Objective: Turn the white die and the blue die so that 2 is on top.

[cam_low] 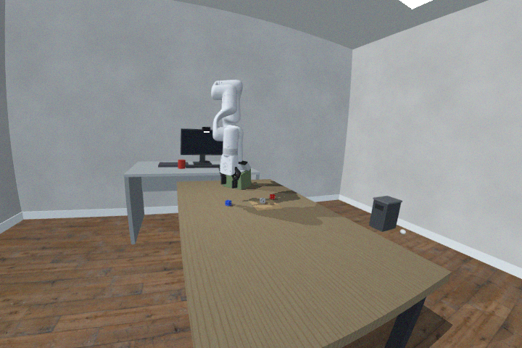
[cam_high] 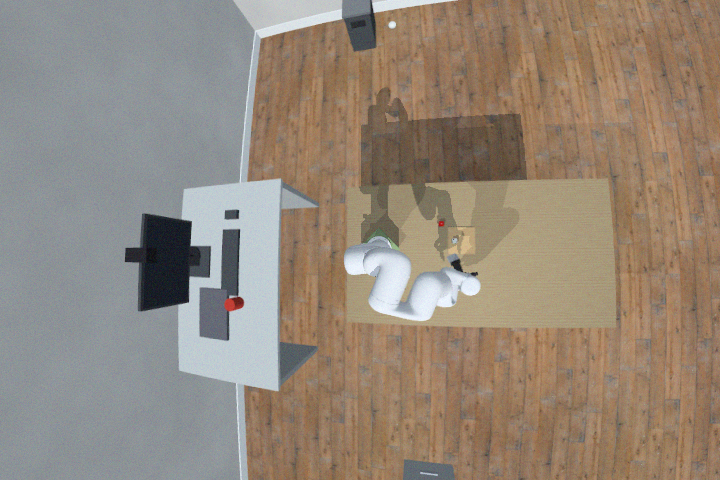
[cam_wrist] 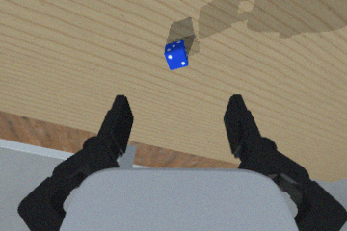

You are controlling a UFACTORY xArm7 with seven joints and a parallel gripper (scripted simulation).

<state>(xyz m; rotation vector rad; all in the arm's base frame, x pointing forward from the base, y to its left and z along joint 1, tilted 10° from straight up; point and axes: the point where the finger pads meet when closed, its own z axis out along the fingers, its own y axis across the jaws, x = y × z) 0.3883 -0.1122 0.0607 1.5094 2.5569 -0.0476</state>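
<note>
The blue die is 100 mm below my hand. Also, from my hand: red die: 80 mm behind, 280 mm to the left, 100 mm below; white die: 10 mm behind, 190 mm to the left, 100 mm below; tan mat: 30 mm ahead, 200 mm to the left, 110 mm below.
</note>
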